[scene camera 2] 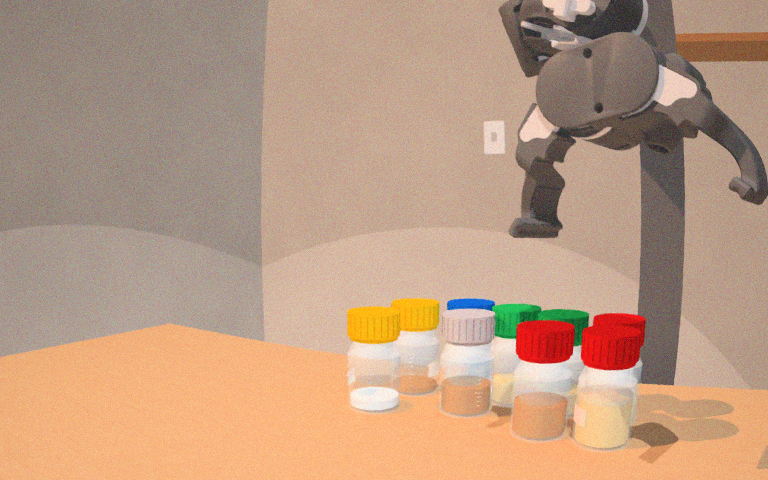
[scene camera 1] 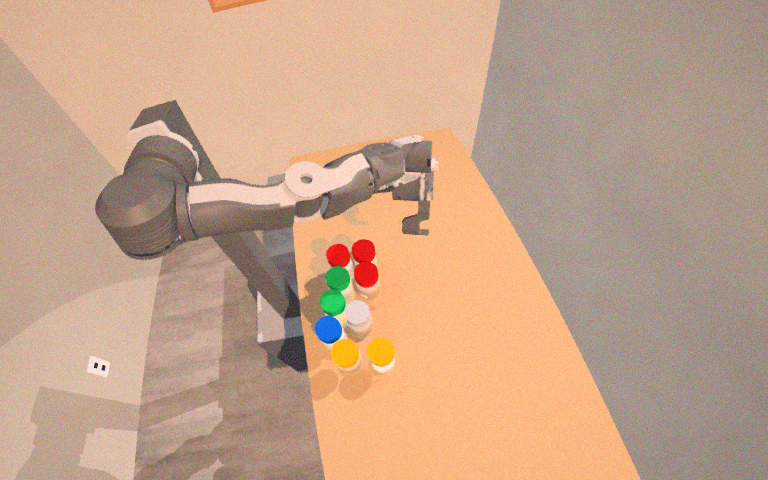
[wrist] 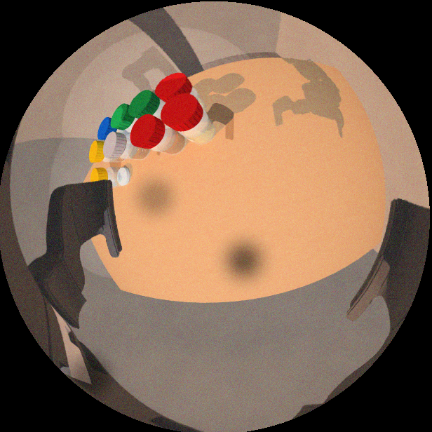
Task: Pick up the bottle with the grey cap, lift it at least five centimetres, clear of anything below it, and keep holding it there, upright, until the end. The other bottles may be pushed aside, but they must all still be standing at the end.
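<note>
The bottle with the grey cap stands upright on the table among the other bottles, with brown contents. Its cap and front side show in the second scene view. My gripper is wide open and empty, well above the table. In the first scene view it is beyond the red-capped end of the group, away from the grey cap; one finger shows clearly there. In the wrist view the bottles are at the upper left, beyond the left finger.
On the table, a blue cap and green cap stand close beside the grey one. Two yellow caps are at one end, another green and red caps towards the other. All bottles stand.
</note>
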